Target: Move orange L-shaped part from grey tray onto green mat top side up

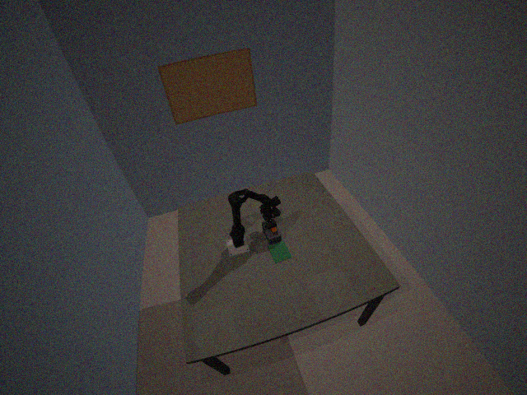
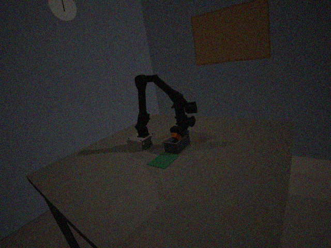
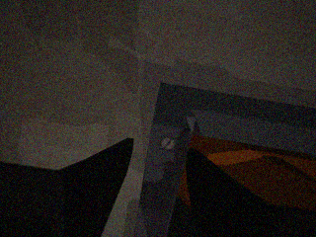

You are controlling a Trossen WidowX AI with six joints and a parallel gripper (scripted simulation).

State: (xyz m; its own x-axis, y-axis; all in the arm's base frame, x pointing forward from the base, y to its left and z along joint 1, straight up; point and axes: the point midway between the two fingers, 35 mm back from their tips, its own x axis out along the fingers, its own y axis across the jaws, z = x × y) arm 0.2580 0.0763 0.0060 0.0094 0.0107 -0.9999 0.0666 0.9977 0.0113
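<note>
Now: the orange L-shaped part 1 cm behind my gripper tip, 5 cm to the right of it and 1 cm above it. From my gripper tip the other things lie so: green mat: 2 cm behind, 22 cm to the right, 5 cm below.
</note>
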